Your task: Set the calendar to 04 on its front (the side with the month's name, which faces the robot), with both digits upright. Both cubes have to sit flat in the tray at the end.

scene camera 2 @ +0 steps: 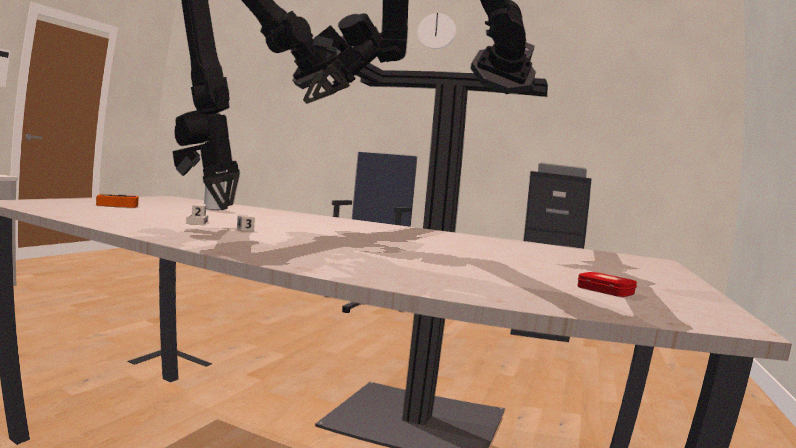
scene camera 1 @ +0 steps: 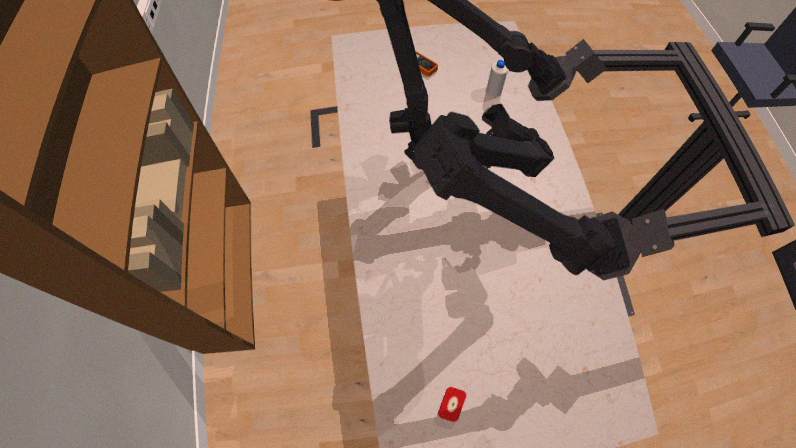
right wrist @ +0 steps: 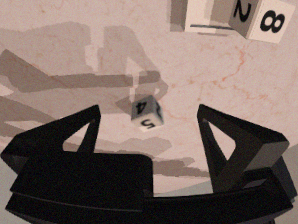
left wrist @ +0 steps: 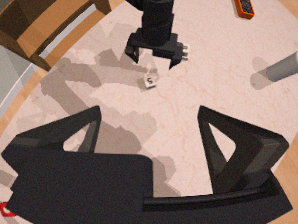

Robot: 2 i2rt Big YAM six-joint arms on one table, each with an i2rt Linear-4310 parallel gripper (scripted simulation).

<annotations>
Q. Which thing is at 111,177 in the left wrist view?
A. My left gripper.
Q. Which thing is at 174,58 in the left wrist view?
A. My right gripper.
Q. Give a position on a white cube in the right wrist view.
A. At 147,114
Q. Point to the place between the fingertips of my right gripper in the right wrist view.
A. At 148,109
</annotations>
